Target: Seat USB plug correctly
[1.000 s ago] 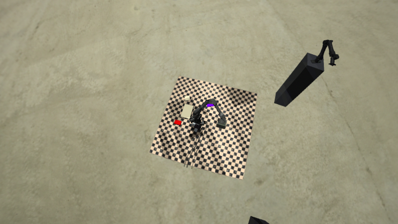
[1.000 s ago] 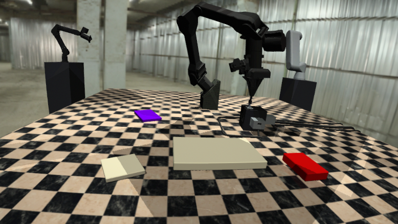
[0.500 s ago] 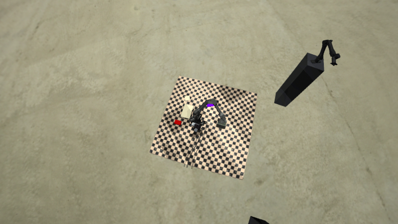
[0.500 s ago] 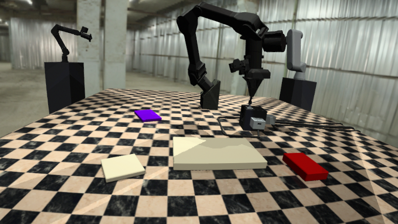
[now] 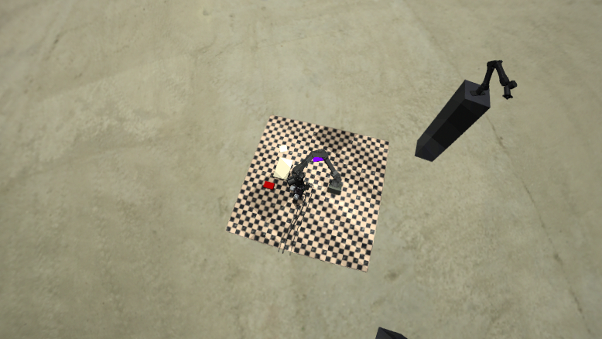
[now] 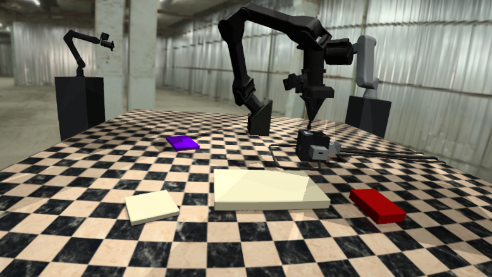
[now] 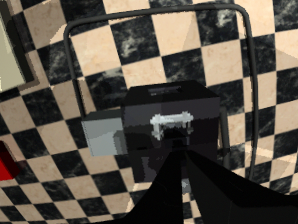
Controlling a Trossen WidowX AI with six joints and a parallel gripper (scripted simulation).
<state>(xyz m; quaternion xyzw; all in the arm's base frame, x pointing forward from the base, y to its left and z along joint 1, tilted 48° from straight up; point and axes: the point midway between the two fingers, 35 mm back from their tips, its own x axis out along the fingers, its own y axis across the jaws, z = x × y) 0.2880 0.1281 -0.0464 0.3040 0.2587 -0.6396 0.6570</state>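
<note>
The usb plug lies 2 cm below my gripper tip. Round my gripper tip: large cream slab 23 cm ahead, 15 cm to the right, 10 cm below; red block 29 cm ahead, 5 cm to the left, 10 cm below; purple tile 6 cm behind, 38 cm to the right, 11 cm below.
</note>
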